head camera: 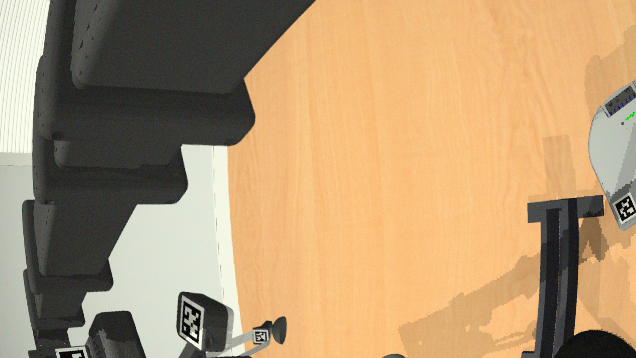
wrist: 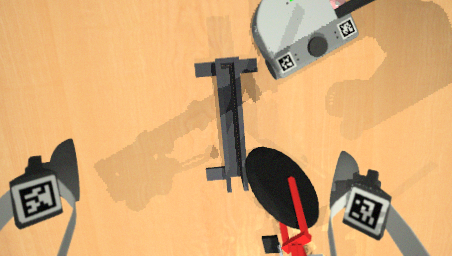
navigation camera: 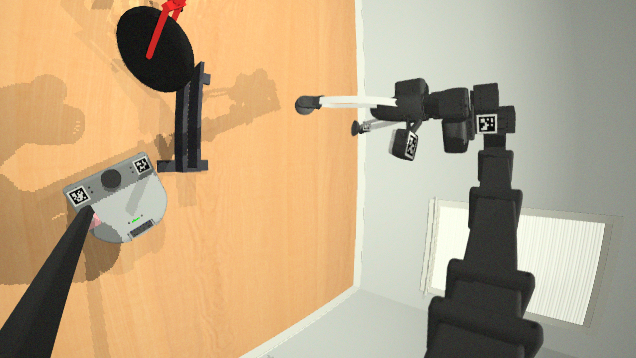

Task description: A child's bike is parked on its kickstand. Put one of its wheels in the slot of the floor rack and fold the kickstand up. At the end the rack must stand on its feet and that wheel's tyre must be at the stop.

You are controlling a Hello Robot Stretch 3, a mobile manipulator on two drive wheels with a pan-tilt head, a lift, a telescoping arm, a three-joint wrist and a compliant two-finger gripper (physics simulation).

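Note:
Looking through the navigation camera, I find a front wheel (navigation camera: 170,69), a dark grey floor rack (navigation camera: 187,118) and my gripper (navigation camera: 326,118), and that camera gives me a blinded window (navigation camera: 573,256) too. In the wrist view I see my gripper again (wrist: 209,166), along with the rack (wrist: 225,83) and the wheel (wrist: 267,170).

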